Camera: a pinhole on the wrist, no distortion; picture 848 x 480 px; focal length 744.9 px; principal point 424.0 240.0 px. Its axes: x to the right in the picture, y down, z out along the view. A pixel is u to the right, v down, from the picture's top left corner.
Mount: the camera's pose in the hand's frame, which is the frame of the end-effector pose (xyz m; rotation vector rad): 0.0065 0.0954 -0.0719 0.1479 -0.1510 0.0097
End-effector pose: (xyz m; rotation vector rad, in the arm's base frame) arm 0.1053 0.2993 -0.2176 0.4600 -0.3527 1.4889
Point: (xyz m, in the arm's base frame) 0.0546 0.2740 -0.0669
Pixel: 695 227
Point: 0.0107 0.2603 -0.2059
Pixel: 238 343
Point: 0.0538 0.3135 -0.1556
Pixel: 756 94
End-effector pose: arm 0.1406 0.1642 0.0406 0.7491 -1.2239 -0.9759
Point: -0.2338 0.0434 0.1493
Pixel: 752 142
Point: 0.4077 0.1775 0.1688
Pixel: behind the camera
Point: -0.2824 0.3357 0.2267
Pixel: 386 431
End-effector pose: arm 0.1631 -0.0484 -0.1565 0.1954 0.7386 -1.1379
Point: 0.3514 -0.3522 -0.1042
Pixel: outside the picture
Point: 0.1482 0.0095 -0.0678
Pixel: outside the picture
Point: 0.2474 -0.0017 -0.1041
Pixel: 217 277
